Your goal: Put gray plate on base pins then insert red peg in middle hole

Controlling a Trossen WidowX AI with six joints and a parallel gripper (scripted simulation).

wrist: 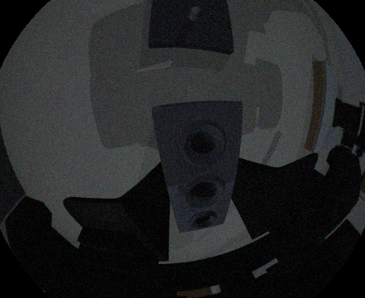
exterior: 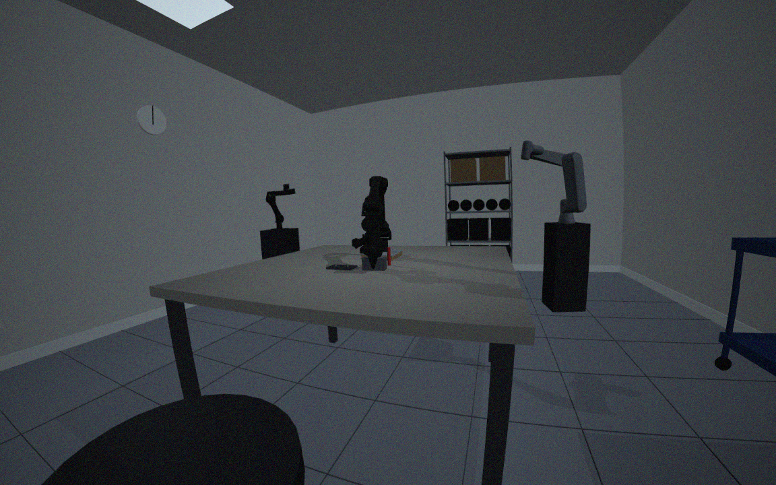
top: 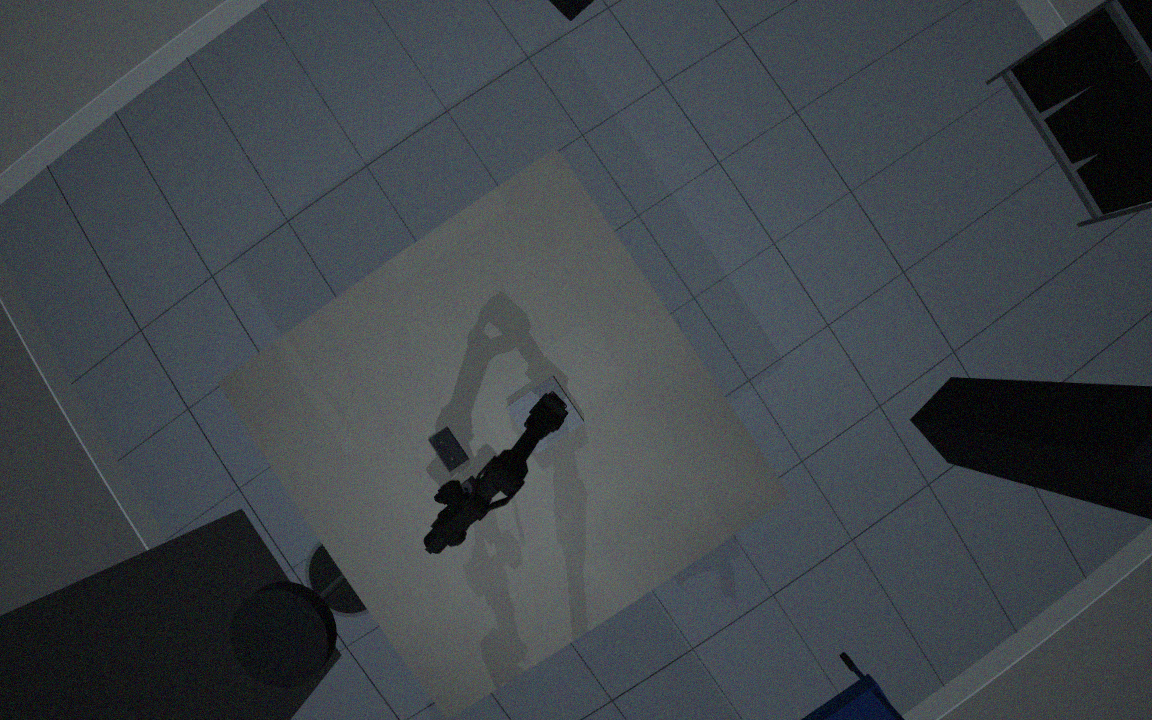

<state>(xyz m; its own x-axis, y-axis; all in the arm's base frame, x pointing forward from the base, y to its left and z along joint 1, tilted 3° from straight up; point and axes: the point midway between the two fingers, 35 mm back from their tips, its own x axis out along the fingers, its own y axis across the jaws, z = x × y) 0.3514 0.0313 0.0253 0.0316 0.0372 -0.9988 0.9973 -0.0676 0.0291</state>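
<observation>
Now: the red peg 9 cm behind my gripper tip, 5 cm to the left of it and 3 cm above it. The rest, counted from my gripper tip: gray plate: 3 cm above.
</observation>
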